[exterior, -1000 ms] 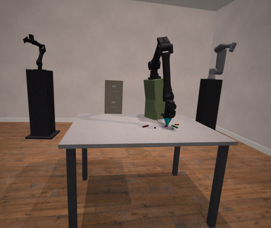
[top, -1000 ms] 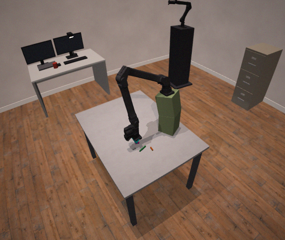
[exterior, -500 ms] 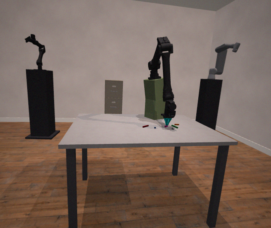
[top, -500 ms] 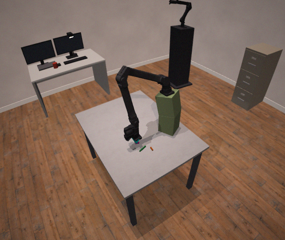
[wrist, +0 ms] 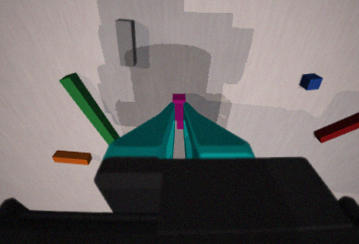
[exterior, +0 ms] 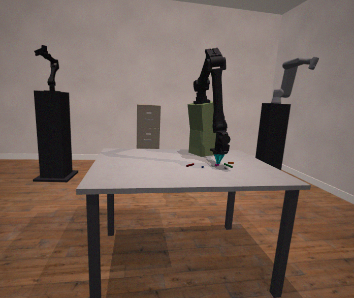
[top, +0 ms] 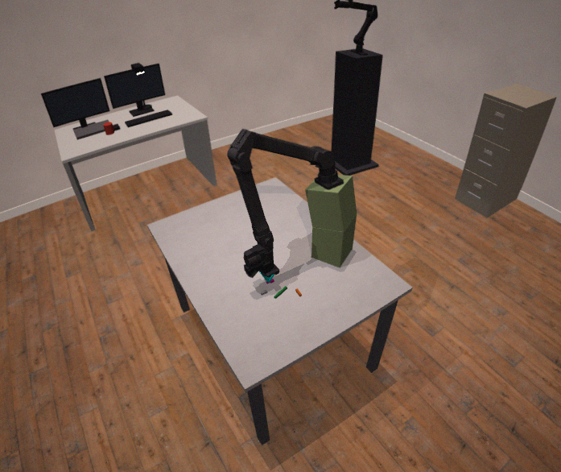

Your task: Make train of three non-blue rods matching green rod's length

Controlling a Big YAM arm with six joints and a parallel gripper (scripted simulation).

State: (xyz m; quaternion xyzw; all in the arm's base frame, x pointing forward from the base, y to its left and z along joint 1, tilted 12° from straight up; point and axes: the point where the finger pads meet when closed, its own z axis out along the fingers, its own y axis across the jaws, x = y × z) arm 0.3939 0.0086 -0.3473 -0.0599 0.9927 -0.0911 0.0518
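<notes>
The grey rod lies 40 mm to the left of my hand, 40 mm ahead of it and 20 mm below it. Round my hand: orange rod (120 mm to the left, 90 mm behind, 20 mm below); then green rod (80 mm to the left, 20 mm below, 20 mm behind); then small blue rod (110 mm to the right, 30 mm ahead, 20 mm below).
</notes>
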